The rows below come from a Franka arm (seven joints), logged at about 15 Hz.
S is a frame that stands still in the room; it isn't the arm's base.
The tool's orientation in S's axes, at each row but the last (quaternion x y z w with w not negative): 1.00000, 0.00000, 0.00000, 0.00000; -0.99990, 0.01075, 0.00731, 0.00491; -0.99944, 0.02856, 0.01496, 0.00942; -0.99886, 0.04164, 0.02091, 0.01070
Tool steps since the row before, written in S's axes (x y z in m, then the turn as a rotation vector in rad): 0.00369, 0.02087, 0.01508, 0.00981, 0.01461, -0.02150; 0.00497, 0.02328, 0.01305, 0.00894, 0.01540, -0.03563; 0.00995, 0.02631, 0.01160, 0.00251, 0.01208, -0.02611; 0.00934, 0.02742, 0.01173, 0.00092, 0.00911, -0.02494
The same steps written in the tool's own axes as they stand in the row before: 0.00369, -0.02087, -0.01508, 0.00981, -0.01461, 0.02150; 0.00428, -0.02351, -0.01289, 0.00913, -0.01524, 0.03565; 0.00808, -0.02704, -0.01137, 0.00261, -0.01173, 0.02626; 0.00653, -0.02833, -0.01147, 0.00123, -0.00866, 0.02509
